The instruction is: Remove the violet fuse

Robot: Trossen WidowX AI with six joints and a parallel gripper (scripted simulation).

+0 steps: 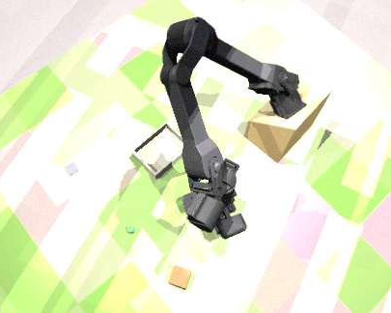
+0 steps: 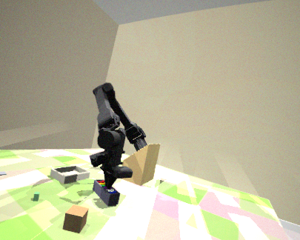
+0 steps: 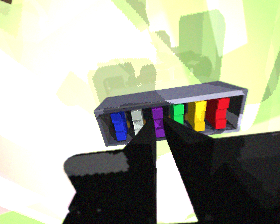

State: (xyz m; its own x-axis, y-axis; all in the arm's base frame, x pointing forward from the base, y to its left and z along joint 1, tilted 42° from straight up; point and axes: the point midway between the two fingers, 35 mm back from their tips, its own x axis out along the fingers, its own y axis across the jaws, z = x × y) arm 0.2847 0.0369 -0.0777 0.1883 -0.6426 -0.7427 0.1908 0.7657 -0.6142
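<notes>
Now: gripper tip 2 cm to the left of the green fuse and 1 cm above it. From my gripper tip the other things lie so: grey tray 2 cm ahead, 22 cm to the right, 3 cm below; then violet fuse 1 cm below; then white fuse 2 cm to the left, 1 cm below.
</notes>
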